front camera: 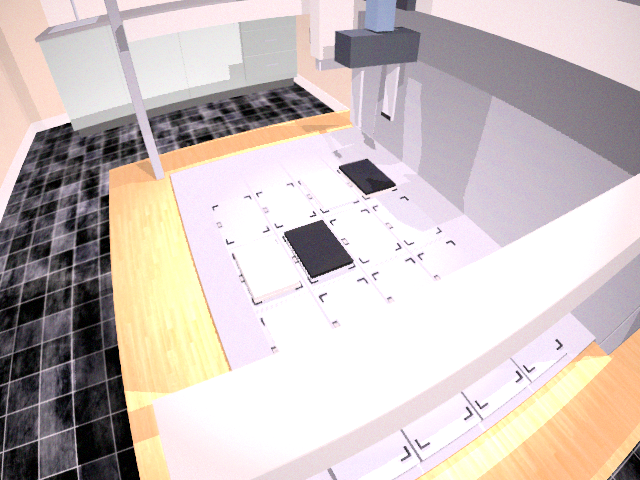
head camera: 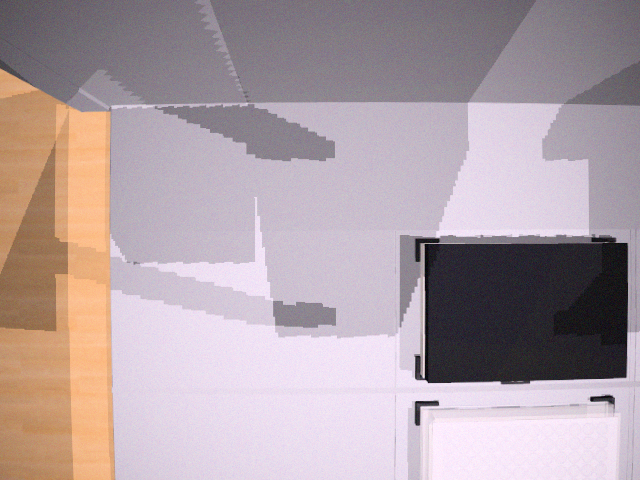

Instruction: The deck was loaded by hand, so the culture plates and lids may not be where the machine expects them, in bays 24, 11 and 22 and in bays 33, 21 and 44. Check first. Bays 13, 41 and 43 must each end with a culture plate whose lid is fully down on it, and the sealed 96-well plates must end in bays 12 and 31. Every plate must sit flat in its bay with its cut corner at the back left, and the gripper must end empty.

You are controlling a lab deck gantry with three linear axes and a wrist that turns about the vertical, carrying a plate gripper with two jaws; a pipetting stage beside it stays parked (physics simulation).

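Pixels of known places: gripper, fingertip midpoint: (front camera: 371, 120); robot's base at its link origin: (front camera: 213, 207).
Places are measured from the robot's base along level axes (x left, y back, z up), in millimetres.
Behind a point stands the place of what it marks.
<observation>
A dark lid (front camera: 367, 175) @[x 363, y -68, z 16 mm] (head camera: 522, 310) @[x 365, y -59, z 17 mm] lies over a light culture plate (head camera: 422, 310) @[x 364, y 0, z 5 mm] in bay 41; a pale plate edge shows at its left in the head view. I cannot tell whether it is fully down. A white sealed 96-well plate (head camera: 522, 446) @[x 279, y -61, z 14 mm] sits in bay 31, cut off by the head view's lower edge. In the front view another dark lid (front camera: 317, 248) @[x 147, y -235, z 17 mm] covers a plate in bay 22, and a white plate (front camera: 266, 271) @[x 40, y -244, z 14 mm] sits in bay 12. Cut corners are not clear. My gripper (front camera: 376, 95) hangs high at the back, open and empty.
The grey back wall (front camera: 444, 129) @[x 499, y -155, z 156 mm] (head camera: 361, 51) @[x 499, y 45, z 64 mm] rises behind the deck (front camera: 196, 206) @[x -36, y 25, z 0 mm] (head camera: 232, 361) @[x 330, y 123, z 0 mm]. A wide white beam (front camera: 361, 372) @[x -29, y -622, z 400 mm] crosses the front view and hides bays nearer the front. A thin upright post (front camera: 136, 98) @[x -104, y 207, z 222 mm] stands at the deck's left.
</observation>
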